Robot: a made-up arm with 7 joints. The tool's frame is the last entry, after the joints. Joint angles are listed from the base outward.
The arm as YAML. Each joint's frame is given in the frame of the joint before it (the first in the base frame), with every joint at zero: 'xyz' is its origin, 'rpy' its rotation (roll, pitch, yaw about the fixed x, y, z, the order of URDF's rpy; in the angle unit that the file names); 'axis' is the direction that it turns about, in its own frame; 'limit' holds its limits. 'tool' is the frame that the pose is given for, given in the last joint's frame.
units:
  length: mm
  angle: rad
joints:
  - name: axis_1
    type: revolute
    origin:
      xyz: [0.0, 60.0, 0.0]
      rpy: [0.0, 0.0, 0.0]
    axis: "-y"
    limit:
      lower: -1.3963
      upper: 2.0
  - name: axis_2
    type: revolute
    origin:
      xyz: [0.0, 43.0, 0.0]
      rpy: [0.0, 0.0, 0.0]
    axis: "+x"
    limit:
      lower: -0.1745
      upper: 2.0
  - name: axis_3
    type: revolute
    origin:
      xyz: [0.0, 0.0, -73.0]
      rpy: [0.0, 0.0, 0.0]
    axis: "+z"
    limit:
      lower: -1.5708
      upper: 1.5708
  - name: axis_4
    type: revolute
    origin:
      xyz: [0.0, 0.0, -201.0]
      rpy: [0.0, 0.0, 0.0]
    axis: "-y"
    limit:
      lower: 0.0
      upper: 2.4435
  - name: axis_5
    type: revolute
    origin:
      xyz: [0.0, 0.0, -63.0]
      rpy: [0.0, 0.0, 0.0]
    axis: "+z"
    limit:
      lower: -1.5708
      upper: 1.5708
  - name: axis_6
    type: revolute
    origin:
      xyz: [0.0, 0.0, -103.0]
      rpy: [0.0, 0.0, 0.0]
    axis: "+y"
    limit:
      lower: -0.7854
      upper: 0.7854
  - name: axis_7
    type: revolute
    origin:
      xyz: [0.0, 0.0, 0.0]
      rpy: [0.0, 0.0, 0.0]
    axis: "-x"
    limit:
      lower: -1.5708
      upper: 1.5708
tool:
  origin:
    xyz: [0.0, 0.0, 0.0]
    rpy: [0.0, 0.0, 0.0]
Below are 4 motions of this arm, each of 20 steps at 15 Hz.
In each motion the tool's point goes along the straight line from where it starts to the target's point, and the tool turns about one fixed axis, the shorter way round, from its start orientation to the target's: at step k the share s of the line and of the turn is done. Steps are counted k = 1, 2, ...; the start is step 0. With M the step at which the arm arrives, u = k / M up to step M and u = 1 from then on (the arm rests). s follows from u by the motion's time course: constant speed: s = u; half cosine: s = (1 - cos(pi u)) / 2; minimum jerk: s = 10 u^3 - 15 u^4 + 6 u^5.
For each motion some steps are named. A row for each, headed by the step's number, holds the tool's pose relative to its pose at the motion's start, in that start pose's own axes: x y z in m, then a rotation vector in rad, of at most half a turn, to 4 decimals.
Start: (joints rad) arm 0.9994 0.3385 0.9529 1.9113 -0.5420 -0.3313 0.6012
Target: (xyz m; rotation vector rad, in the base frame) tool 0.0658 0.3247 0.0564 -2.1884 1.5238 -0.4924
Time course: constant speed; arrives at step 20
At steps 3, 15, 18, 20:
3: 0.0036 0.0203 -0.0054 0.1270 -0.0472 -0.0898
15: 0.0179 0.1015 -0.0270 0.6350 -0.2358 -0.4489
18: 0.0215 0.1218 -0.0324 0.7620 -0.2830 -0.5387
20: 0.0239 0.1354 -0.0360 0.8467 -0.3144 -0.5986

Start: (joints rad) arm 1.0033 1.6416 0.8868 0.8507 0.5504 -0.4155 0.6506
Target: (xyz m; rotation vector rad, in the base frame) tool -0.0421 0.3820 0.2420 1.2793 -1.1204 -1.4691
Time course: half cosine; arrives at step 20
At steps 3, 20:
3: 0.0042 -0.0032 -0.0060 -0.0882 0.0080 -0.0263
20: 0.0780 -0.0594 -0.1097 -1.6191 0.1461 -0.4824

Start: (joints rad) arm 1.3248 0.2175 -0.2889 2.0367 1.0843 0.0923 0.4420
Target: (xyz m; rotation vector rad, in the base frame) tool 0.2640 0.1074 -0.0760 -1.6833 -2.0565 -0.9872
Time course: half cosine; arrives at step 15
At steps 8, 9, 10, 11, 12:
8: -0.0346 -0.0496 0.0698 0.1250 0.0884 0.2473
9: -0.0410 -0.0588 0.0828 0.1482 0.1048 0.2931
10: -0.0469 -0.0674 0.0948 0.1698 0.1200 0.3358
11: -0.0522 -0.0750 0.1055 0.1890 0.1336 0.3737
12: -0.0566 -0.0813 0.1144 0.2048 0.1448 0.4050

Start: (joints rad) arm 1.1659 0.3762 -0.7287 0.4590 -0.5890 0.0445 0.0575
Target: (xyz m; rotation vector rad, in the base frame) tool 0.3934 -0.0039 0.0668 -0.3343 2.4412 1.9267
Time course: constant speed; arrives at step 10
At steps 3, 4, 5, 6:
3: 0.0726 0.0401 0.0146 0.0835 -0.4637 -0.0498
4: 0.0968 0.0535 0.0195 0.1113 -0.6182 -0.0664
5: 0.1210 0.0669 0.0243 0.1391 -0.7728 -0.0830
6: 0.1452 0.0802 0.0292 0.1670 -0.9273 -0.0996

